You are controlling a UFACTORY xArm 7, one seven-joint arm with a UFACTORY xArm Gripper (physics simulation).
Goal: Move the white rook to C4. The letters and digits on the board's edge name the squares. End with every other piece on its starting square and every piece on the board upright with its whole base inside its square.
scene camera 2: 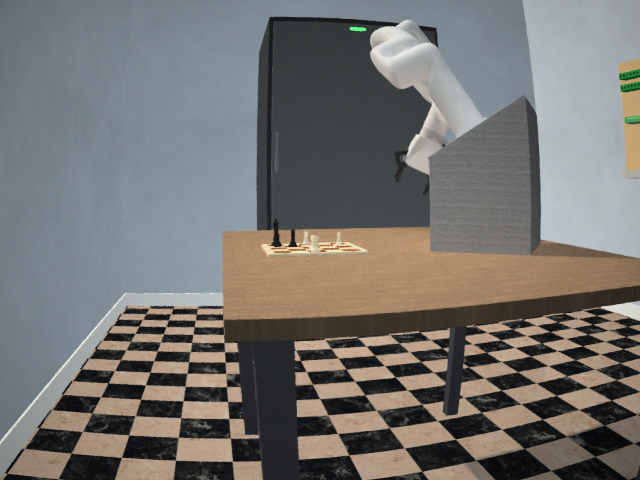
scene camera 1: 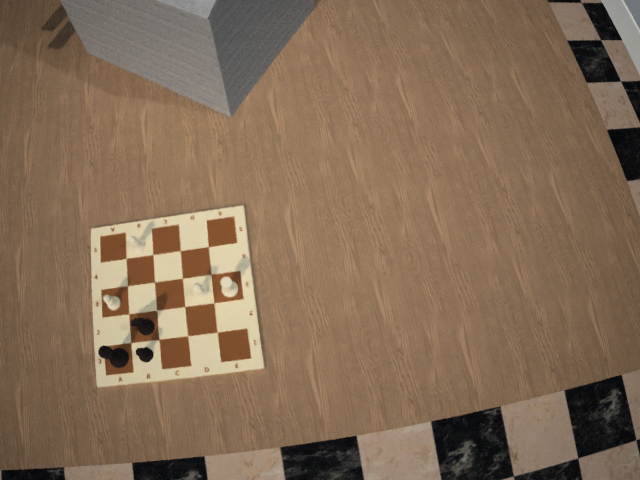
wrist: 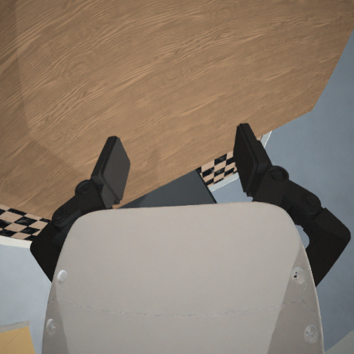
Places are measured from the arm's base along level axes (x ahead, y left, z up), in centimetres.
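Where they show: gripper, fingertip midpoint: [scene camera 2: 409, 187]; arm's base, link origin: [scene camera 2: 478, 140].
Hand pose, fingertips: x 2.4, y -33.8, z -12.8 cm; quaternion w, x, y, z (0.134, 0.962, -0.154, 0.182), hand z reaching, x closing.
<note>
Each offset is from my fingertips to the top centre of the thing. Level surfaces: height alone.
The white rook @(dx +41.8, dy +31.2, dz -10.6 cm) [scene camera 1: 228, 286] [scene camera 2: 314, 243] stands upright on E3 of the chessboard [scene camera 1: 257, 363] [scene camera 2: 342, 253]. C4, a cream square, is bare. In scene camera 1, white pawns stand on A3 @(dx +38.6, dy +15.8, dz -10.7 cm) [scene camera 1: 111, 302], B5 @(dx +32.0, dy +21.1, dz -10.7 cm) [scene camera 1: 137, 241] and D3 @(dx +41.0, dy +27.5, dz -10.7 cm) [scene camera 1: 199, 288]. The black king [scene camera 1: 117, 357] [scene camera 2: 276, 235] is on A1, a black pawn @(dx +46.5, dy +18.3, dz -10.7 cm) [scene camera 1: 145, 354] on B1 and a taller black piece @(dx +43.0, dy +19.2, dz -9.9 cm) [scene camera 1: 145, 326] on B2. My gripper [scene camera 2: 412, 186] [wrist: 178, 143] is wide open and empty, high above the table and away from the board, near the grey pedestal. It does not show in scene camera 1.
The grey pedestal [scene camera 1: 155, 56] [scene camera 2: 483, 196] stands on the wooden table @(dz -14.4 cm) [scene camera 1: 413, 232] [scene camera 2: 392, 279] and carries the white arm [scene camera 2: 449, 93]. A dark cabinet [scene camera 2: 341, 129] stands behind the table. The board lies near one end of the table, apart from the pedestal.
</note>
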